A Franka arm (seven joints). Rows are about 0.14 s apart.
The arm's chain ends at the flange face. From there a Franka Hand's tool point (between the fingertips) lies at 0.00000 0.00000 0.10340 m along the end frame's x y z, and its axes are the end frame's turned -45 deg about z.
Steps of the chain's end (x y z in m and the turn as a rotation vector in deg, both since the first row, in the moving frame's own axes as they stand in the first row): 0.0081 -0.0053 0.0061 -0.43 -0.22 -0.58; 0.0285 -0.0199 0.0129 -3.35 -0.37 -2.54; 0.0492 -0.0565 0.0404 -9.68 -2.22 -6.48; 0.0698 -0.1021 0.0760 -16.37 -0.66 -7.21
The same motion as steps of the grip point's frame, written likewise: 0.0086 0.0023 0.0061 -0.15 -0.46 -0.58; 0.0296 0.0100 0.0127 -2.11 -2.63 -2.54; 0.0602 0.0051 0.0389 -5.28 -8.41 -6.48; 0.1014 -0.0018 0.0718 -11.11 -12.04 -7.21
